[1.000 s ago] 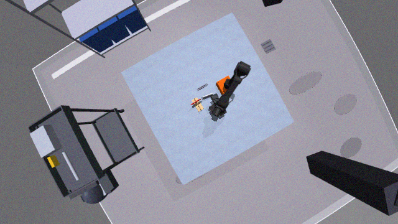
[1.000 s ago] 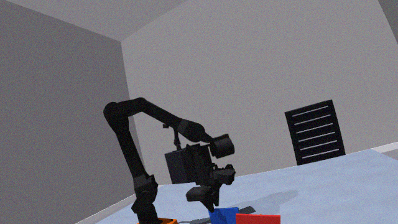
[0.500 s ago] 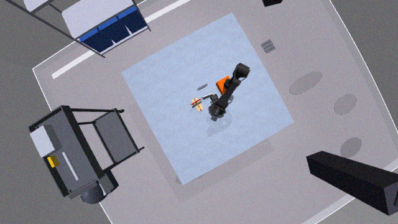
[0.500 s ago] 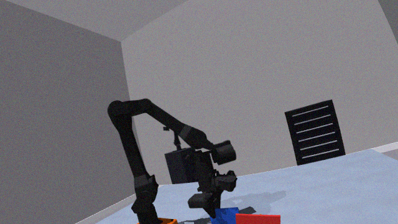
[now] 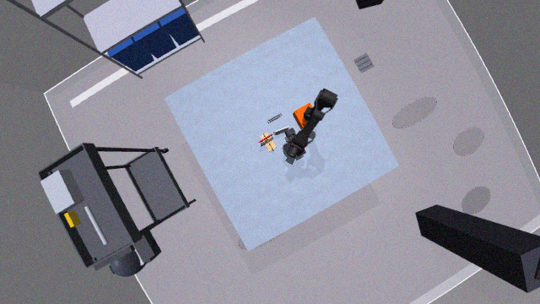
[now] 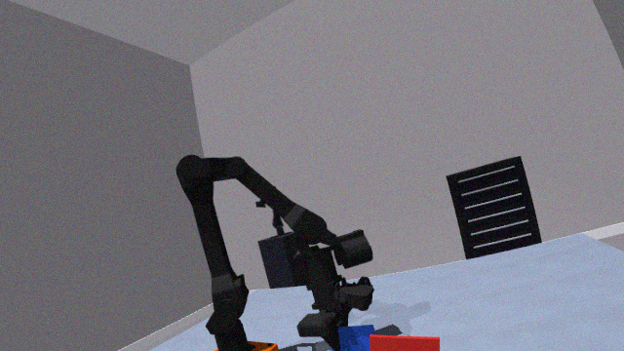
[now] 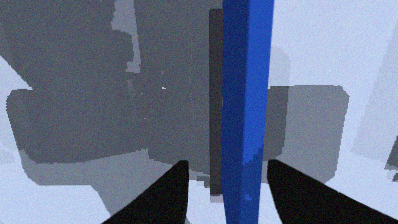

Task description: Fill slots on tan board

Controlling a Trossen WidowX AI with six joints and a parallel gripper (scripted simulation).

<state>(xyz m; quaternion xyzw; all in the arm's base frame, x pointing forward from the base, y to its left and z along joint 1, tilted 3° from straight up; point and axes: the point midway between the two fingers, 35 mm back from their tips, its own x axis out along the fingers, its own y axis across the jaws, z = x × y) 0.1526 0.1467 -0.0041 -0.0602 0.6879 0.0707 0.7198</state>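
Now: gripper tip 17 cm short of the red board, 9 cm to the left of it and 3 cm below it. Also, from my gripper tip: blue board 3 cm ahead; tan board 17 cm ahead, 6 cm to the right.
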